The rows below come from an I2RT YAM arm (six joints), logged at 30 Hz.
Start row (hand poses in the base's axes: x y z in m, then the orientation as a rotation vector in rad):
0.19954 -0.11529 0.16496 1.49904 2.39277 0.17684
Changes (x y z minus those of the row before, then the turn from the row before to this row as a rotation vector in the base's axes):
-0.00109 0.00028 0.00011 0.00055 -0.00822 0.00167
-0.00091 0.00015 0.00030 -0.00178 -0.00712 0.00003
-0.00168 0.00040 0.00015 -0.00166 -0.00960 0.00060
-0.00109 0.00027 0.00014 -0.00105 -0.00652 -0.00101
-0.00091 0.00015 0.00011 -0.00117 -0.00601 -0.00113
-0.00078 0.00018 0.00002 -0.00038 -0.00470 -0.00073
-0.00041 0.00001 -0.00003 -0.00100 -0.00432 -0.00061
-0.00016 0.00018 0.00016 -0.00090 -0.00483 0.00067
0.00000 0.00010 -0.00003 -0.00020 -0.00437 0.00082
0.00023 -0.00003 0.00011 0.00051 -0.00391 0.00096
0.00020 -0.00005 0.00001 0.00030 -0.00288 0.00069
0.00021 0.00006 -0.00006 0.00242 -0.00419 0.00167
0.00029 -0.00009 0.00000 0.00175 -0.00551 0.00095
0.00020 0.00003 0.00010 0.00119 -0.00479 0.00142
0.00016 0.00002 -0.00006 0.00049 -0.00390 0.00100
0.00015 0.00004 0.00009 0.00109 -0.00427 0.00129
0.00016 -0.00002 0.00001 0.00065 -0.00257 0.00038
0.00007 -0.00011 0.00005 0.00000 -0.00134 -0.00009
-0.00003 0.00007 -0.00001 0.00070 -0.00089 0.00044
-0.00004 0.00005 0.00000 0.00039 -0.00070 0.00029
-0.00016 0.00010 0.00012 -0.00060 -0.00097 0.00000
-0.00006 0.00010 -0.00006 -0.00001 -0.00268 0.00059
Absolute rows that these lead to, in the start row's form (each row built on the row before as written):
0.19845 -0.11501 0.16507 1.49374 2.38782 0.18370
0.19754 -0.11486 0.16537 1.48980 2.38183 0.18654
0.19586 -0.11446 0.16552 1.48416 2.37438 0.19138
0.19477 -0.11419 0.16566 1.48201 2.36822 0.19441
0.19386 -0.11404 0.16577 1.48016 2.36234 0.19690
0.19308 -0.11386 0.16579 1.47877 2.35799 0.19952
0.19267 -0.11385 0.16576 1.47713 2.35388 0.20115
0.19251 -0.11367 0.16592 1.47384 2.35040 0.20358
0.19251 -0.11357 0.16589 1.47090 2.34756 0.20656
0.19274 -0.11360 0.16600 1.46833 2.34535 0.21011
0.19294 -0.11365 0.16601 1.46642 2.34369 0.21263
0.19315 -0.11359 0.16595 1.46380 2.34223 0.21884
0.19344 -0.11368 0.16595 1.46111 2.33901 0.22495
0.19364 -0.11365 0.16605 1.45793 2.33659 0.23001
0.19380 -0.11363 0.16599 1.45530 2.33439 0.23351
0.19395 -0.11359 0.16608 1.45245 2.33225 0.23805
0.19411 -0.11361 0.16609 1.45118 2.33065 0.24066
0.19418 -0.11372 0.16614 1.45068 2.32952 0.24153
0.19415 -0.11365 0.16613 1.45012 2.32930 0.24309
0.19411 -0.11360 0.16613 1.44966 2.32905 0.24411
0.19395 -0.11350 0.16625 1.44894 2.32816 0.24404
0.19389 -0.11340 0.16619 1.44707 2.32649 0.24598

